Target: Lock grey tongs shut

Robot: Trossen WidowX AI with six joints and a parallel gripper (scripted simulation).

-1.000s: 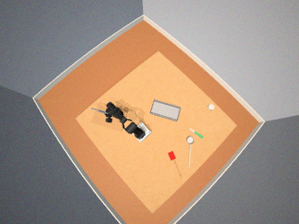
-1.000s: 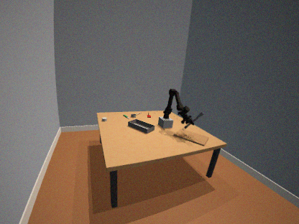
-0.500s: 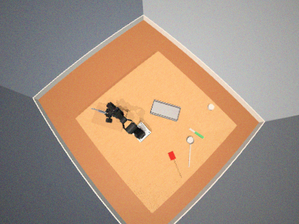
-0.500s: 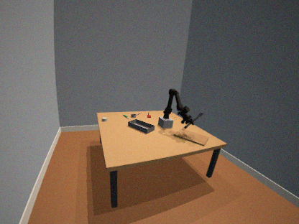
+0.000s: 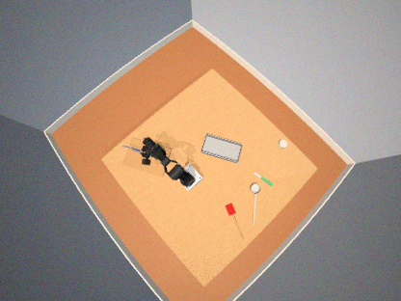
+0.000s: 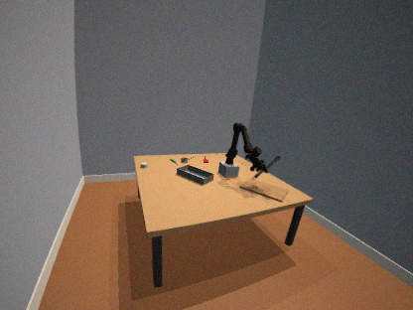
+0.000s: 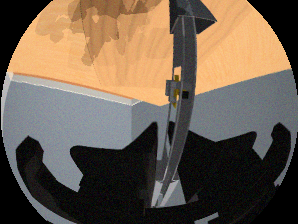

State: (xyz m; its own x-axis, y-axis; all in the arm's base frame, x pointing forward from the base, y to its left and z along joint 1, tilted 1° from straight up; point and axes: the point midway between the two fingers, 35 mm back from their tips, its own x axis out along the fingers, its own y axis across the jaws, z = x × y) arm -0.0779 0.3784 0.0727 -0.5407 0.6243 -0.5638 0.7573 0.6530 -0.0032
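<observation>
Now: gripper tip 150 mm above the wooden board. The rest, counted from my gripper tip: white cup: 830 mm ahead, 760 mm to the right, 140 mm below; red-headed tool: 120 mm ahead, 840 mm to the right, 150 mm below; grey roasting tin: 460 mm ahead, 410 mm to the right, 130 mm below.
</observation>
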